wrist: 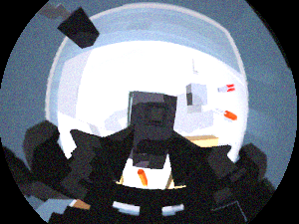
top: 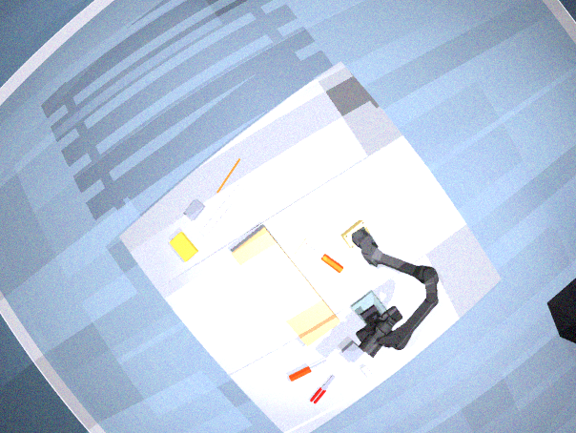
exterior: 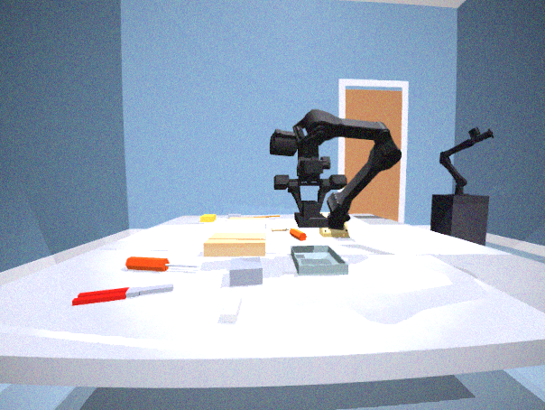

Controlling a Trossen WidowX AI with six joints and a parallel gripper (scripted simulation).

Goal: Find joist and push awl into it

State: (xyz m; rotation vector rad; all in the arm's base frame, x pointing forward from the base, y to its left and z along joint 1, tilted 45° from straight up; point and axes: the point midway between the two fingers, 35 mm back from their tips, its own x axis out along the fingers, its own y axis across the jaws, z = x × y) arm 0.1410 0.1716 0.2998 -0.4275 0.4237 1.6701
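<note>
Now: gripper tip 120 mm above the tray, 20 mm past it and 10 mm to the left of it. The rest, counted from my gripper tip: small white block: 240 mm to the left, 140 mm ahead, 120 mm below; dark stud finder: 20 mm above, 10 mm to the left; grey block: 150 mm ahead, 110 mm to the left, 110 mm below.
</note>
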